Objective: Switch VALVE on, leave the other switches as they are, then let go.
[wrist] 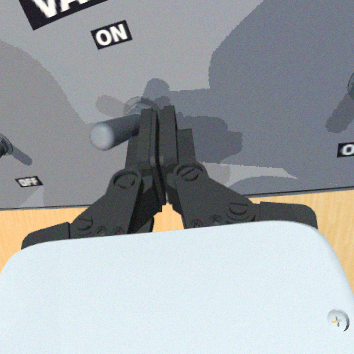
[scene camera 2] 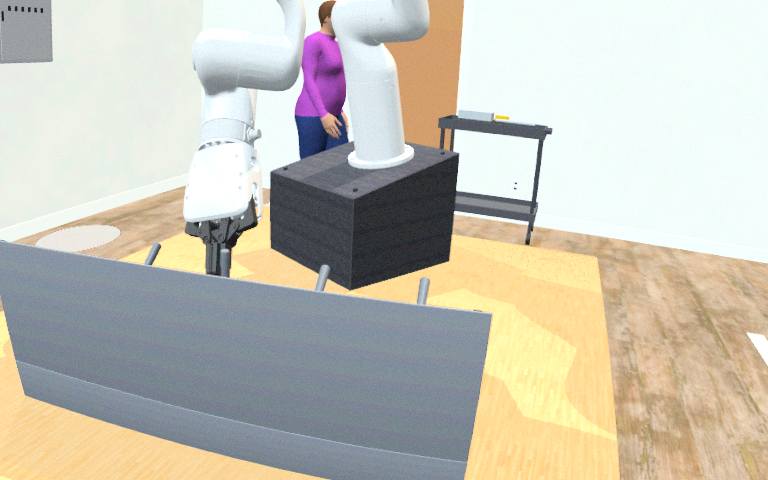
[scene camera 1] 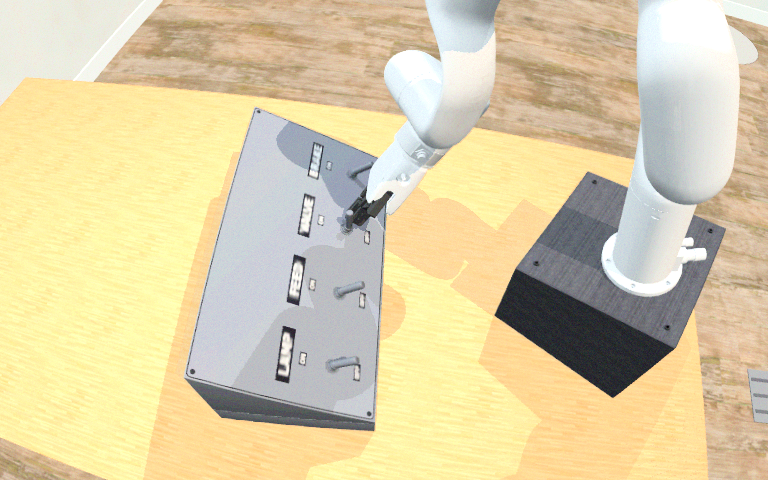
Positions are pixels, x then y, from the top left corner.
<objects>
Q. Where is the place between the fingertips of my gripper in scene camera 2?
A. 217,276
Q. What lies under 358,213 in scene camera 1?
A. My gripper.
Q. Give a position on a valve lever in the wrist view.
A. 106,134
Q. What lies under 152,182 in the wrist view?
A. My gripper.
</objects>
